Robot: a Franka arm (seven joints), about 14 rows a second.
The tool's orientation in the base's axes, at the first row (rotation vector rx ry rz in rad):
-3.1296 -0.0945 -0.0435
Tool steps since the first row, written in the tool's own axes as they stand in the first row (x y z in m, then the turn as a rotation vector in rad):
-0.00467 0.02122 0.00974 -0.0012 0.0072 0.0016
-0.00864 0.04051 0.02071 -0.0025 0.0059 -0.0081
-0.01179 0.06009 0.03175 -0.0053 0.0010 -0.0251
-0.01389 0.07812 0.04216 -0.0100 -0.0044 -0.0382
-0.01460 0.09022 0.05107 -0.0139 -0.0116 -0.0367
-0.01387 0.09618 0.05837 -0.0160 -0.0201 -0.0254
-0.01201 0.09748 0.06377 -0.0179 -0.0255 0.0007
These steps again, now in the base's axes. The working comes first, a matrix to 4 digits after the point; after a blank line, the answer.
The tool's axes in the first row as the columns of a matrix, in the base's axes (used below as rounded here):
0.9978 0.0605 0.0275
0.0602 -0.9981 0.0111
0.0281 -0.0094 -0.9996

-0.00311 -0.02135 -0.01007 -0.0007 -0.0072 -0.0017
-0.00560 -0.04072 -0.02133 -0.0024 -0.0061 0.0080
-0.00726 -0.06033 -0.03263 -0.0059 -0.0016 0.0249
-0.00797 -0.07834 -0.04327 -0.0113 0.0034 0.0379
-0.00771 -0.09036 -0.05231 -0.0156 0.0103 0.0364
-0.00642 -0.09618 -0.05964 -0.0179 0.0188 0.0251
-0.00433 -0.09731 -0.06500 -0.0194 0.0244 -0.0010

